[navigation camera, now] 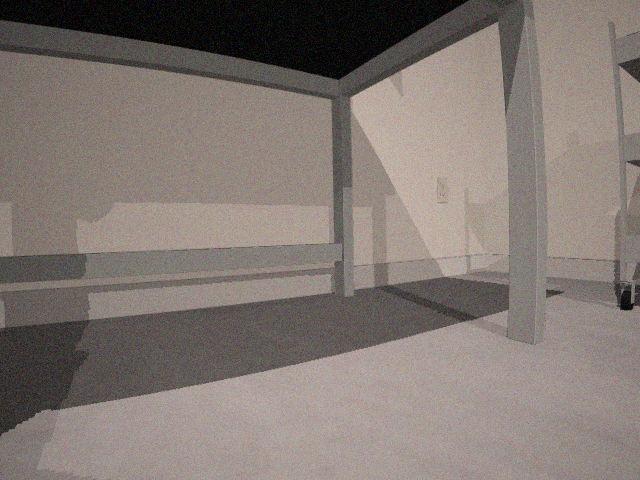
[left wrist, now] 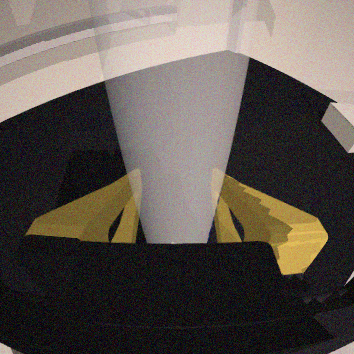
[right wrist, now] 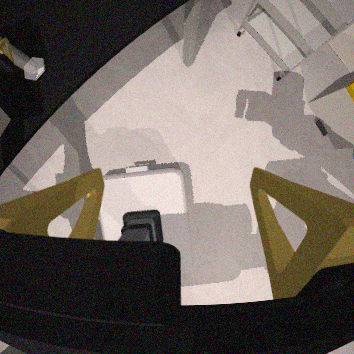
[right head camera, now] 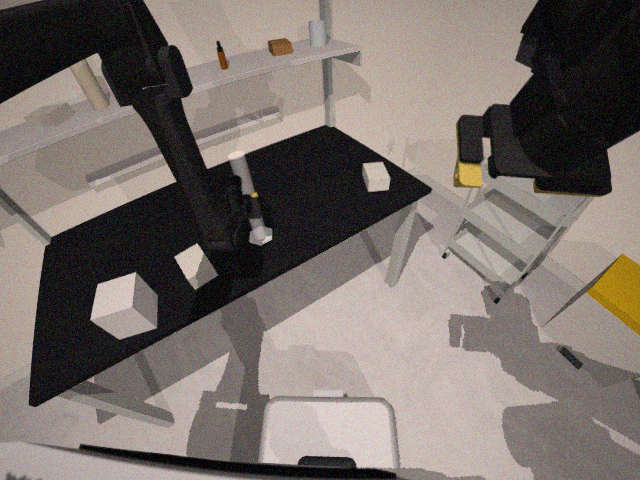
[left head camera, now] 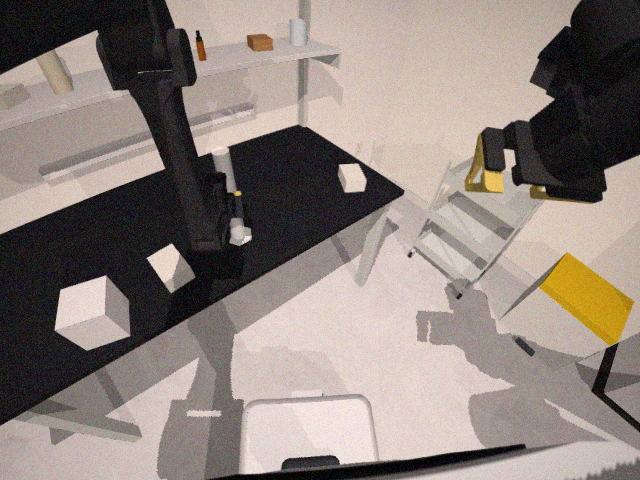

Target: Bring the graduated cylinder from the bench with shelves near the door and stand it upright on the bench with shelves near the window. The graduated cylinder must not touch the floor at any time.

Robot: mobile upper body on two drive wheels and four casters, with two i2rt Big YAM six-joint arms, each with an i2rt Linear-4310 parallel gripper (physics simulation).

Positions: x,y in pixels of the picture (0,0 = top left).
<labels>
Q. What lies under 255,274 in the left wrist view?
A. The left gripper.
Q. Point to a wheeled cart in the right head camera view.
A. At 511,225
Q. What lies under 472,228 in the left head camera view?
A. A wheeled cart.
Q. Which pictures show the right gripper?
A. The right wrist view, the right head camera view and the left head camera view only.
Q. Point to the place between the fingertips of the right gripper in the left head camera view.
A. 499,189
</labels>
